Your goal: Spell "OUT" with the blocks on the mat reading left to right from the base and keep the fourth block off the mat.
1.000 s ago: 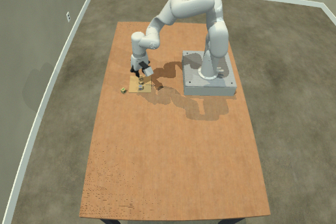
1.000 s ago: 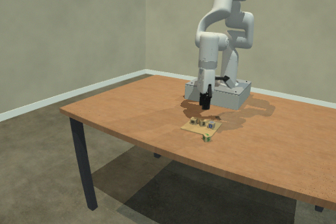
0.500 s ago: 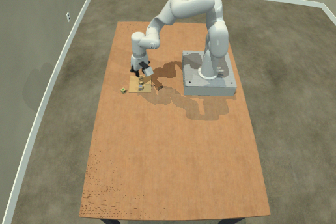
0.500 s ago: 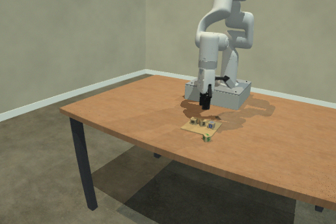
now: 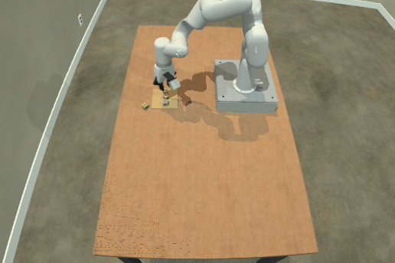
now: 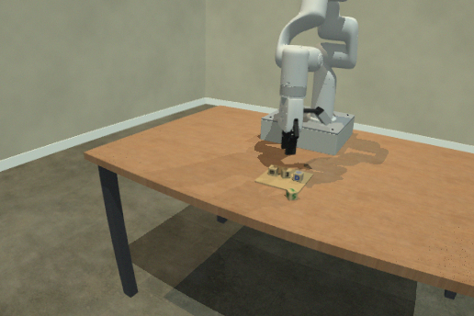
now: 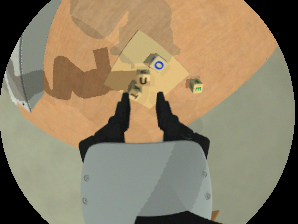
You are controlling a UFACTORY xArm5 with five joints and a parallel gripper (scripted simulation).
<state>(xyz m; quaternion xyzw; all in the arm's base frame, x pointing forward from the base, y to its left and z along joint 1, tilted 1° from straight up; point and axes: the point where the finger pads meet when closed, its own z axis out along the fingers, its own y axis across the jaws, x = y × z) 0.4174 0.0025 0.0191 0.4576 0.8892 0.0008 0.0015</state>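
Right now my hand is 90 mm above the U block. From my hand the other things lie so: tan mat 100 mm below, 10 mm ahead.
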